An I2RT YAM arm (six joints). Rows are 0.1 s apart.
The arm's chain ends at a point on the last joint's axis. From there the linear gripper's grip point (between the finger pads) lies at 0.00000 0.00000 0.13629 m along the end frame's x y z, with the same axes.
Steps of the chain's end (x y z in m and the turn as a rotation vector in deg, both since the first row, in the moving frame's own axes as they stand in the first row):
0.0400 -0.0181 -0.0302 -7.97 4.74 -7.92
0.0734 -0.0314 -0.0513 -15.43 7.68 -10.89
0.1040 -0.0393 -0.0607 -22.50 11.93 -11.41
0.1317 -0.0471 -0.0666 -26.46 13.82 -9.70
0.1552 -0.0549 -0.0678 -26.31 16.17 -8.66
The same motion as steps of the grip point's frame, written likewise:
0.0525 -0.0001 -0.0320 -7.97 4.74 -7.92
0.0947 0.0028 -0.0574 -15.43 7.68 -10.89
0.1365 0.0094 -0.0739 -22.50 11.93 -11.41
0.1681 0.0100 -0.0846 -26.46 13.82 -9.70
0.1963 0.0016 -0.0871 -26.31 16.17 -8.66

